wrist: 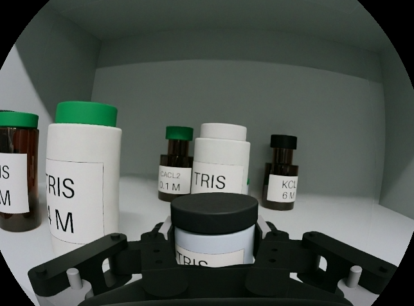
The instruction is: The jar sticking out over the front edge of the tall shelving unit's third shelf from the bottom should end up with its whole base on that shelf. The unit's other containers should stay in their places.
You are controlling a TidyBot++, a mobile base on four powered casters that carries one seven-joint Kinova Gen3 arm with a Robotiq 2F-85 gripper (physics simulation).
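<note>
The jar (215,240), pale blue with a wide black lid and a white TRIS label, stands upright at the bottom middle of the wrist view. My gripper (214,228) is shut on it, with one finger on each side just below the lid. The shelf (340,225) shows as a white surface around and behind the jar. The jar's base and the shelf's front edge under it are hidden behind the gripper, so I cannot tell how the base rests.
A white green-capped TRIS bottle (85,185) stands close on the left, with a brown green-capped bottle (33,180) beyond it. Behind the jar stand a brown CACL2 bottle (175,177) and a white TRIS bottle (221,160). A brown KCL bottle (282,172) is at back right.
</note>
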